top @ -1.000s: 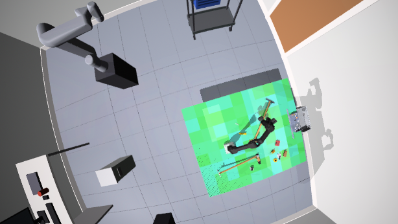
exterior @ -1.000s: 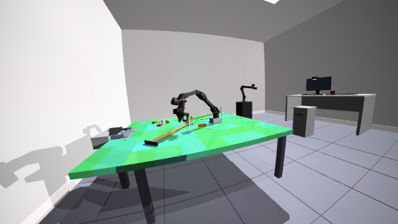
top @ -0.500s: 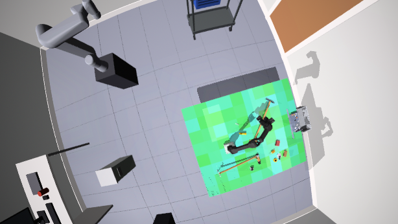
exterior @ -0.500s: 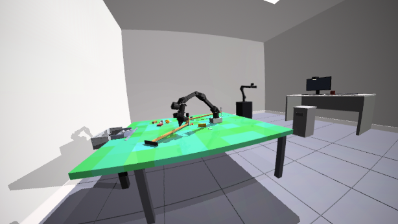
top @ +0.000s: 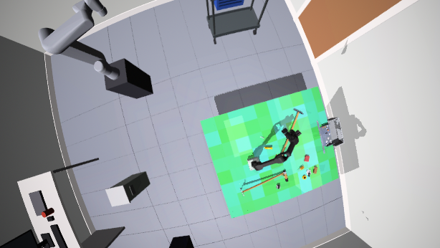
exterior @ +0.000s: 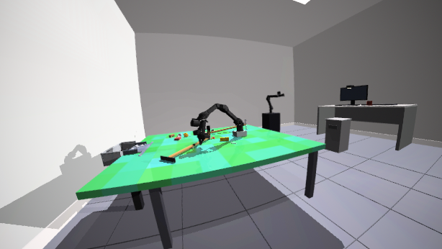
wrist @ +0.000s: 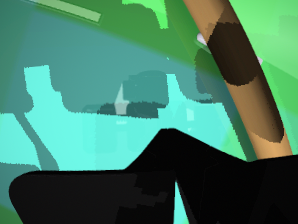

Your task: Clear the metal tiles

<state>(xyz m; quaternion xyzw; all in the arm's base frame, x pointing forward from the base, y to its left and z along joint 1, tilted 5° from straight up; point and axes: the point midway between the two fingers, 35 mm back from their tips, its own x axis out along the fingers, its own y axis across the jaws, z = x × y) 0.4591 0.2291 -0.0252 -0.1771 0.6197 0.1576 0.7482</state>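
The long scraper is 60 mm ahead of my gripper tip, 20 mm to the right of it and 40 mm above it. The rest, counted from my gripper tip: red block: 230 mm ahead, 380 mm to the right, 10 mm below; then red-handled tool: 160 mm behind, 280 mm to the right, 20 mm below; then yellow piece: 250 mm behind, 100 mm to the right, 10 mm above.
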